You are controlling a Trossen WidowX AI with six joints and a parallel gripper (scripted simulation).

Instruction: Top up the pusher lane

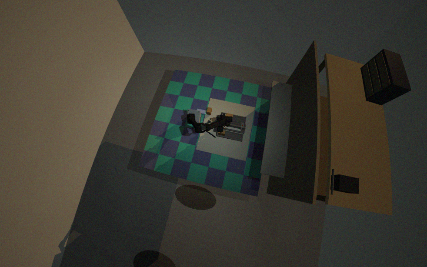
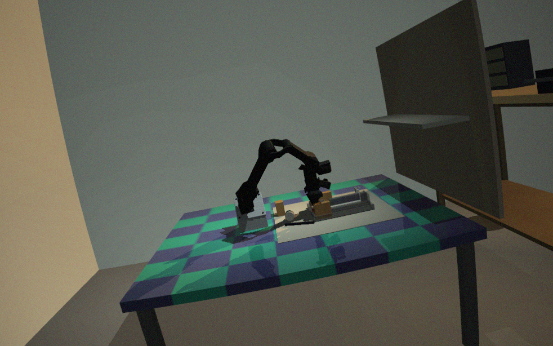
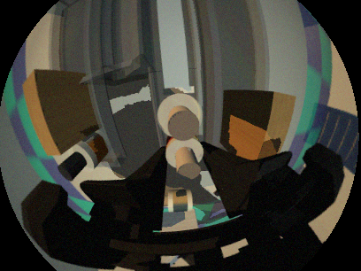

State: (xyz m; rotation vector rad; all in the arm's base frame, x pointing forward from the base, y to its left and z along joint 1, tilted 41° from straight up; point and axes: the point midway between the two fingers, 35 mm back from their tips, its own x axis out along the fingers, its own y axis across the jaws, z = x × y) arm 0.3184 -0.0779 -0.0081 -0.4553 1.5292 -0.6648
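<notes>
My gripper tip is now 110 mm past the thin black stick, 90 mm to the left of it and 20 mm above it. The rest, counted from my gripper tip: tan upright piece: 160 mm to the left, 150 mm behind, 10 mm above; then lane rack: 150 mm ahead, 10 mm to the left, 10 mm below.
</notes>
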